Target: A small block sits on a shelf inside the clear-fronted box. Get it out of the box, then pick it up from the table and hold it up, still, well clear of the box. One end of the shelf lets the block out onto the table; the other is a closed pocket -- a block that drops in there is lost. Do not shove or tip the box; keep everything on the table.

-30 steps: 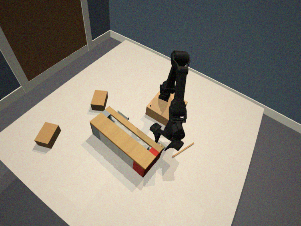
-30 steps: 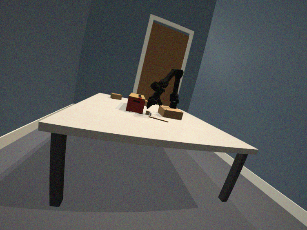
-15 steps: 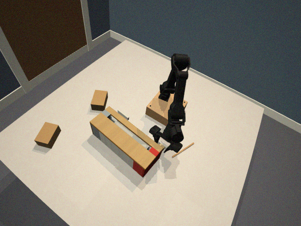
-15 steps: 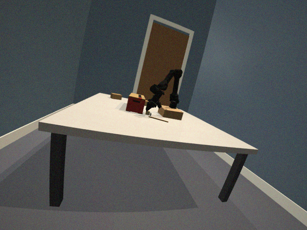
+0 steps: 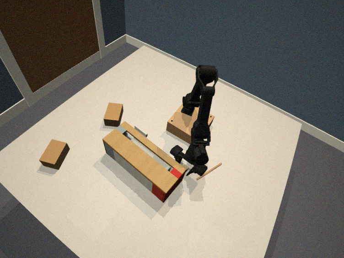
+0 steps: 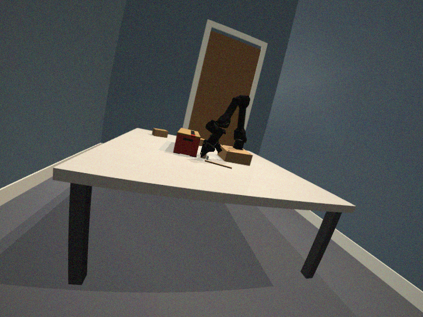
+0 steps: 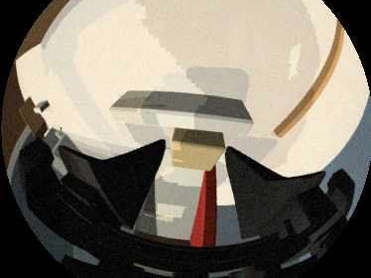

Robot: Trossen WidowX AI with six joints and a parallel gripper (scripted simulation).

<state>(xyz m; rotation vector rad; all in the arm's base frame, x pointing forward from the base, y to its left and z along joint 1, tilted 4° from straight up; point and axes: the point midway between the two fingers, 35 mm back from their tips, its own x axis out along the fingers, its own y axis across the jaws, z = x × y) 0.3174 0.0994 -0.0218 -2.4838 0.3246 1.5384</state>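
Right now the thin wooden stick is 7 cm behind my gripper tip, 13 cm to the left of it and 1 cm below it. Also, from my gripper tip: long box: 1 cm ahead, 18 cm to the right, 5 cm above; tan block: 1 cm behind, 1 cm above.
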